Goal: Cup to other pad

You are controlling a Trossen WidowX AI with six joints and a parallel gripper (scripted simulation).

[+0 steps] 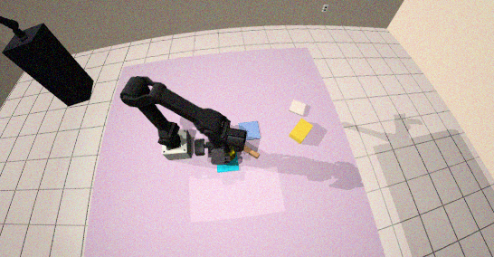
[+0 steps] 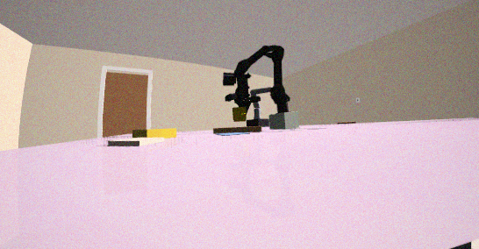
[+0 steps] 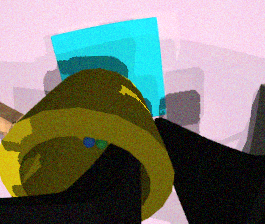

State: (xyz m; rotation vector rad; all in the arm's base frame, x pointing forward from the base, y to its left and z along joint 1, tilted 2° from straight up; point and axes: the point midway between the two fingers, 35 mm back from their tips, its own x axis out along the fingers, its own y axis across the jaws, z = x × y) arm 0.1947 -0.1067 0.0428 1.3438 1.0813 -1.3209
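Right now my gripper tip is 9 cm above the cyan pad, 2 cm to the left of it and 2 cm short of it. Also, from my gripper tip: yellow cup: 2 cm ahead; then green marble: 3 cm ahead, 2 cm below, 1 cm to the left; then wooden stick: 9 cm ahead, 8 cm below, 4 cm to the left.
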